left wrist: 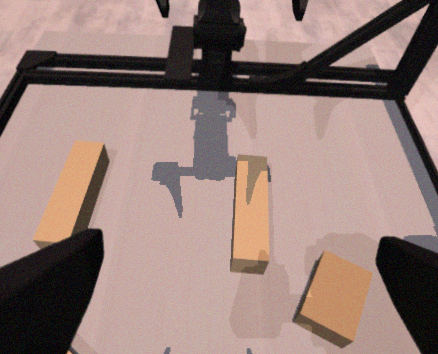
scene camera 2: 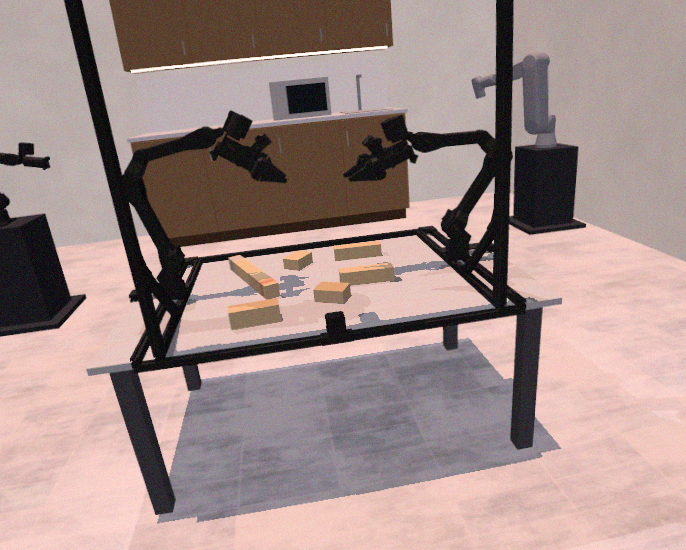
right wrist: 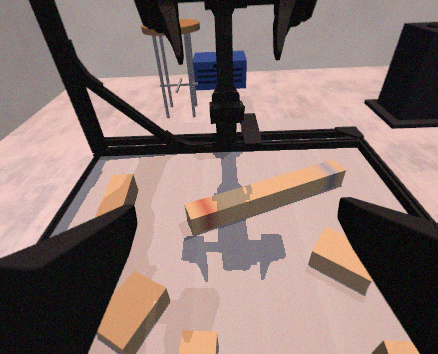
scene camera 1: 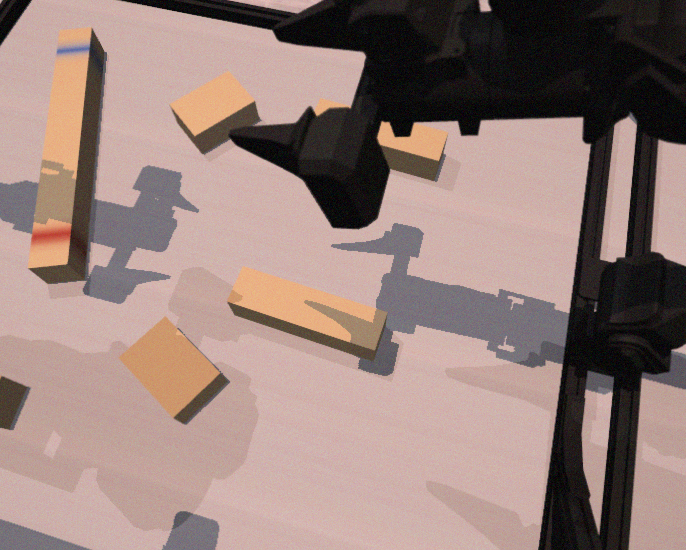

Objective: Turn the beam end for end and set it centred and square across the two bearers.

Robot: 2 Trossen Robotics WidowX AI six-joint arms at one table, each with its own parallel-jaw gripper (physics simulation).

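Frame: origin at the left arm's base, x back, y right, z up, level; millimetres.
Seen in the pictures: left gripper, between the fingertips: (left wrist: 243, 246) (scene camera 2: 286, 179) (right wrist: 229, 59) (scene camera 1: 5, 12); right gripper, between the fingertips: (left wrist: 233, 14) (scene camera 2: 346, 178) (right wrist: 237, 210) (scene camera 1: 254, 83); left arm's base, origin of its link: (scene camera 2: 174, 296) (right wrist: 226, 139); right arm's base, origin of its link: (left wrist: 215, 71) (scene camera 2: 458, 256) (scene camera 1: 607, 345).
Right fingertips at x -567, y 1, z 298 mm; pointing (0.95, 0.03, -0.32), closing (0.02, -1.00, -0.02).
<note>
Offsets run from my right fingertips to a thing's top centre. Level surfaces: height alone.
The long wooden beam {dx +328, dy -87, dz -273 mm} (scene camera 1: 68, 131) (scene camera 2: 247, 273) (right wrist: 280, 188) lies flat on the table, slanted, its red band at the near end and blue band at the far end in scene camera 2. Longer plain blocks lie in the middle (scene camera 1: 303, 303) (scene camera 2: 366, 273) (left wrist: 251, 220) (right wrist: 200, 344), at the back right (scene camera 1: 415, 147) (scene camera 2: 357, 250) (left wrist: 75, 190) and at the front left (scene camera 2: 254, 315) (right wrist: 119, 192); which are the bearers I cannot tell. My left gripper (scene camera 2: 281, 178) (left wrist: 243, 246) and right gripper (scene camera 1: 254, 83) (scene camera 2: 348, 175) (right wrist: 238, 206) are open and empty, high above the table.
A short block {dx +90, dy +146, dz -279 mm} (scene camera 1: 171, 366) (scene camera 2: 332, 291) (left wrist: 337, 292) (right wrist: 132, 310) lies near the front middle, another {dx +170, dy -186, dz -279 mm} (scene camera 1: 214, 108) (scene camera 2: 297, 260) (right wrist: 342, 260) behind it. Black rails (scene camera 2: 263, 349) edge the table {dz -317 mm} (scene camera 1: 486, 423); upright posts (scene camera 2: 503, 114) stand at its sides.
</note>
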